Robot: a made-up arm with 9 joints. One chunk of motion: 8 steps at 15 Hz.
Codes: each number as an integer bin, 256 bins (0 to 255) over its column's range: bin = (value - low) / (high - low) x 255, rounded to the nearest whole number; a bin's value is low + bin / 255 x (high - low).
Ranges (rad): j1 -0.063..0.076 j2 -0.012..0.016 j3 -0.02..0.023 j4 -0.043..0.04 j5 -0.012..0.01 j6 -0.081..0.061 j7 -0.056..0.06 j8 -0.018..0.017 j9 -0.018..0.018
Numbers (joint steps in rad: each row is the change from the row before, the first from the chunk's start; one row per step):
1: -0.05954 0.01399 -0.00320 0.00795 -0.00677 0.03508 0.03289 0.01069 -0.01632
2: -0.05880 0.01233 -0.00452 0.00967 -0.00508 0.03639 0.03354 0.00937 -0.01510
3: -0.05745 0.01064 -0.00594 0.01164 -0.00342 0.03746 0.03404 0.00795 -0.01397
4: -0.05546 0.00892 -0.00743 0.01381 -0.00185 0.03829 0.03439 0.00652 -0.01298
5: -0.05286 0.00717 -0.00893 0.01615 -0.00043 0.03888 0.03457 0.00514 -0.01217
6: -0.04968 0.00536 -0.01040 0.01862 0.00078 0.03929 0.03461 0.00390 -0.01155
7: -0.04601 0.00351 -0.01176 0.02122 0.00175 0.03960 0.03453 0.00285 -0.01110
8: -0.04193 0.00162 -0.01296 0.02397 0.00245 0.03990 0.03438 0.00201 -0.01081
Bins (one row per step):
1: 6 237 100 157 61 208 195 209 12
2: 8 222 92 162 80 211 197 199 21
3: 10 206 83 168 99 213 198 189 29
4: 14 191 75 175 118 214 199 179 36
5: 19 175 66 182 134 215 199 169 41
6: 24 158 57 189 148 216 199 160 46
7: 31 141 49 197 159 217 199 152 49
8: 39 124 42 206 167 217 199 146 51

